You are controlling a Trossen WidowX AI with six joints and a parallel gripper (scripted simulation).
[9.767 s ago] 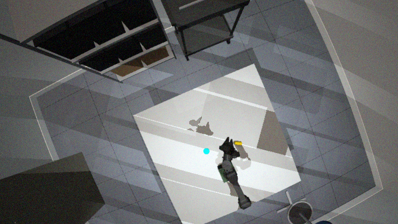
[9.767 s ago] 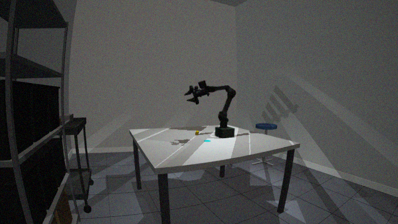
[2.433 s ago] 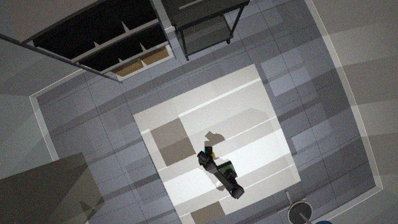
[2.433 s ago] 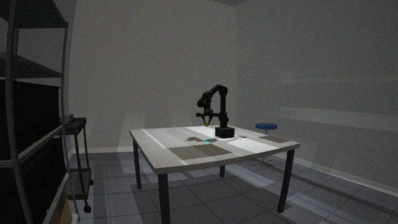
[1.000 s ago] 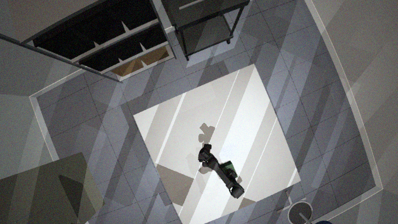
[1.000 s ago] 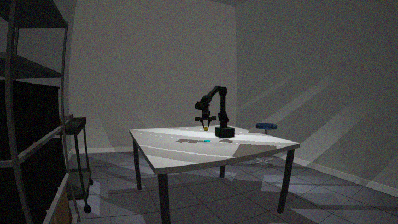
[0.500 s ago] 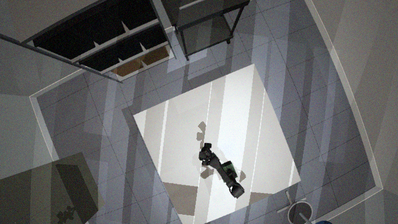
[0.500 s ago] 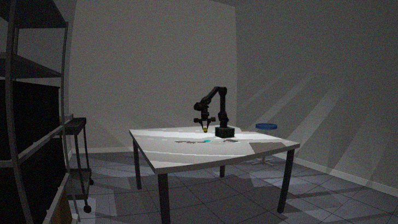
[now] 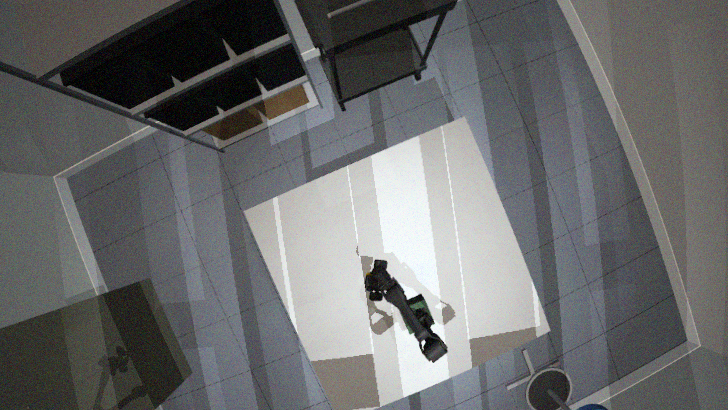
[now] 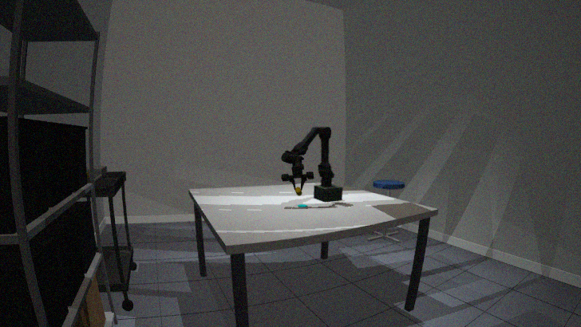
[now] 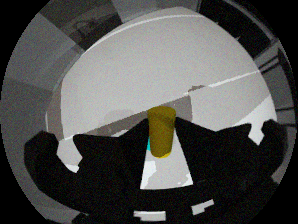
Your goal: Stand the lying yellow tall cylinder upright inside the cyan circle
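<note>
Now: the cyan circle 10 cm below my gripper tip, 4 cm behind it and 3 cm to the right of it. Round my gripper tip: yellow tall cylinder (1 cm to the right, 1 cm below, 1 cm behind).
</note>
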